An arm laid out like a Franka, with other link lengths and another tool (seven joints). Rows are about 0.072 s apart.
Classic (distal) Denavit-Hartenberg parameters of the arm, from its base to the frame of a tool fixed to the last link. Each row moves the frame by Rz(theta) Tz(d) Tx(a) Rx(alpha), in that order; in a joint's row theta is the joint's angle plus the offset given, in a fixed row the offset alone. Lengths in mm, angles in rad.
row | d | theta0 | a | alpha
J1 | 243.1 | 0 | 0 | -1.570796
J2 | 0 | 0 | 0 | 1.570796
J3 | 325.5 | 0 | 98.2 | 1.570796
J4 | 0 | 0 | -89.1 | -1.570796
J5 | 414.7 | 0 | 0 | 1.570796
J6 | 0 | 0 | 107.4 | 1.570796
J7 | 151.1 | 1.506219 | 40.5 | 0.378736
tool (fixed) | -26 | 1.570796 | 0 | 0
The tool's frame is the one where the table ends.
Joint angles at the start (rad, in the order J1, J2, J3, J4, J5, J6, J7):
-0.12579, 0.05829, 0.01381, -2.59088, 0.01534, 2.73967, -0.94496
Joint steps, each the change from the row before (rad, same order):
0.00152, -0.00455, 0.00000, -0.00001, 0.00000, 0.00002, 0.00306
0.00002, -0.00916, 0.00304, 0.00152, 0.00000, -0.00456, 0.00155
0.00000, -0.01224, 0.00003, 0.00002, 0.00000, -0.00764, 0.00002
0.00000, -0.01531, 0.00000, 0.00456, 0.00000, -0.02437, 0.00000
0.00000, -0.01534, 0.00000, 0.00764, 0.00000, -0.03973, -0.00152
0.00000, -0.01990, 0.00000, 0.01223, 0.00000, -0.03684, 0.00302
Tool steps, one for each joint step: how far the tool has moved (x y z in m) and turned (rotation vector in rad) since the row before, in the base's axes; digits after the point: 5 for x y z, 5 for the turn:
0.00056, 0.00067, 0.00244, -0.00028, -0.00454, -0.00153
0.00140, 0.00147, 0.00491, -0.00044, -0.00610, 0.00155
0.00048, -0.00004, 0.00549, -0.00060, -0.00458, 0.00007
0.00077, -0.00004, 0.00665, 0.00055, 0.00447, 0.00020
0.00023, 0.00010, 0.00582, 0.00191, 0.01663, 0.00184
0.00245, -0.00028, 0.01088, 0.00089, 0.00466, -0.00270

